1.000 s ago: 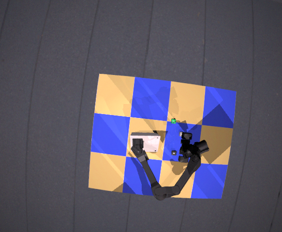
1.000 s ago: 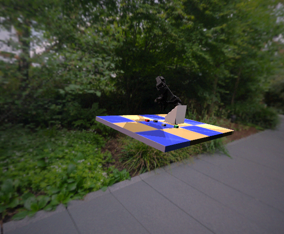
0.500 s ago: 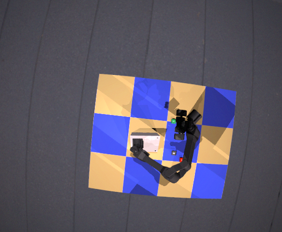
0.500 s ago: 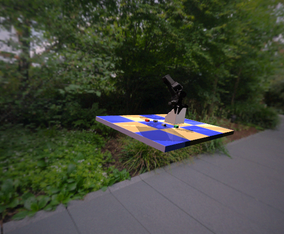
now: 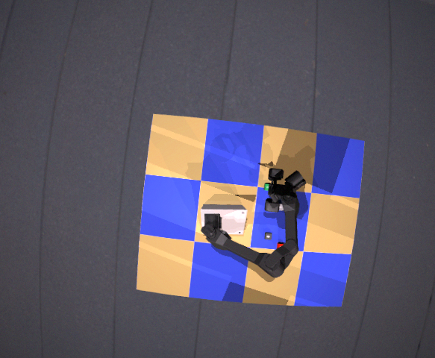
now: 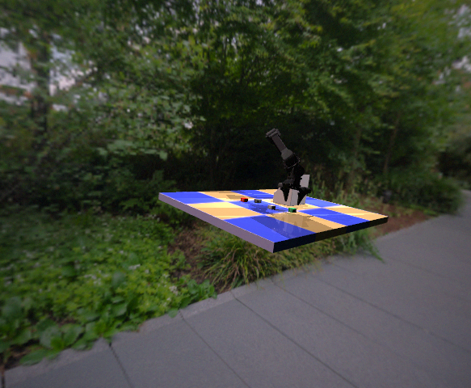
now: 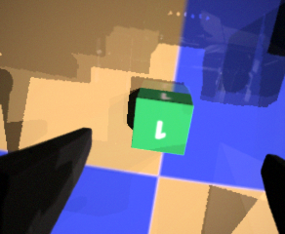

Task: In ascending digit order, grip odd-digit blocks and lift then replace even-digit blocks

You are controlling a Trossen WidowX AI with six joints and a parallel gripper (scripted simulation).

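The green block is 10 mm to the left of my gripper tip and 40 mm below it. The rest, counted from my gripper tip: black block 230 mm to the right, 40 mm below; then grey block 60 mm ahead, 90 mm to the right, 40 mm below; then red block 70 mm ahead, 280 mm to the right, 40 mm below.
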